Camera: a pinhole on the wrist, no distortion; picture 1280 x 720 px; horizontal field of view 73.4 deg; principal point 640.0 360.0 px. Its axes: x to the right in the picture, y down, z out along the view. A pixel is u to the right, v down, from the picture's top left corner.
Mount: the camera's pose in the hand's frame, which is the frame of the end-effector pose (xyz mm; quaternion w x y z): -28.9 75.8 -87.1 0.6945 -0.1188 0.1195 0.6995
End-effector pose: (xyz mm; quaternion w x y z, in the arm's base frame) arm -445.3 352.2 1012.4 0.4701 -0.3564 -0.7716 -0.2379
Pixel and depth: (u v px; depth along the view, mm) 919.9 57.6 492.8
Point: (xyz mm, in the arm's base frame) -365.5 874.7 1009.2
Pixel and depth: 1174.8 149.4 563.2
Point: -199.5 993.1 981.3
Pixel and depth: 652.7 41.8 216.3
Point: -408.2 545.8 1011.6
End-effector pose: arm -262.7 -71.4 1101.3 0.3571 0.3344 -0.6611 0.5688
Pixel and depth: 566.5 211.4 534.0
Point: -514.3 -474.1 1005.3
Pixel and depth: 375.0 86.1 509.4
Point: -456.7 -504.8 1122.3
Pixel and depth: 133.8 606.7 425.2
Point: -204.2 -462.5 945.4
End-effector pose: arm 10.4 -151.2 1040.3 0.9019 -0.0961 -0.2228 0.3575
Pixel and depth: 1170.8 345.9 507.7
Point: -465.0 229.5 1106.5
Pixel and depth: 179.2 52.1 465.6
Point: -101.5 -52.0 1471.7
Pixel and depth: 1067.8 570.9 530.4
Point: -548.0 105.8 1107.5
